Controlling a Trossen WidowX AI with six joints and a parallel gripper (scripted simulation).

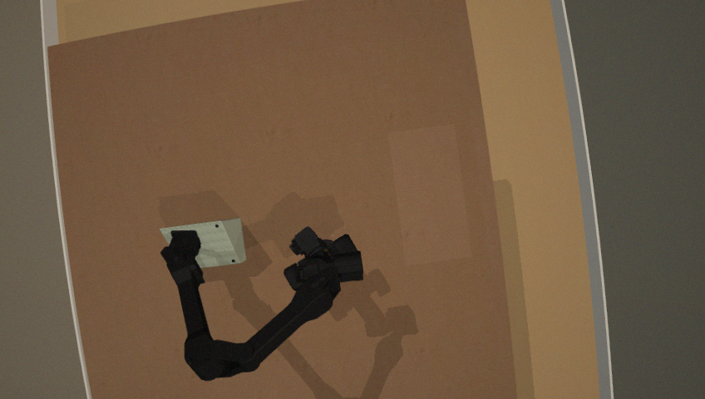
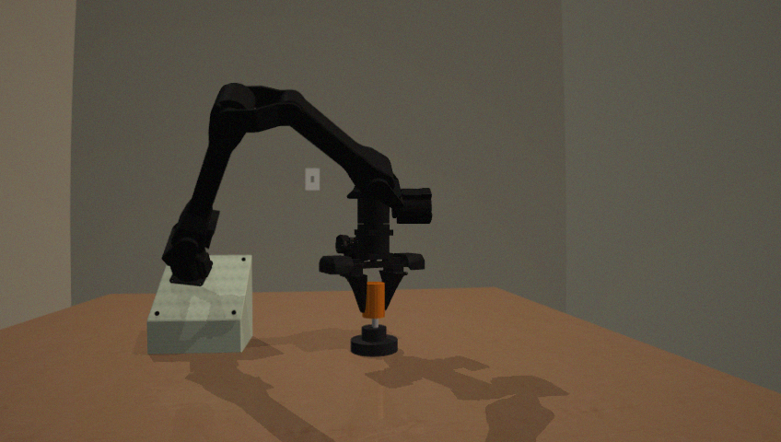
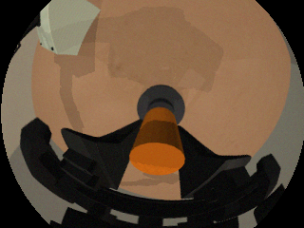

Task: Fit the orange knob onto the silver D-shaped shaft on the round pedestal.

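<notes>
Right now my gripper tip is 3 cm below the orange knob. The rest, counted from my gripper tip: black round pedestal: 4 cm below.
</notes>
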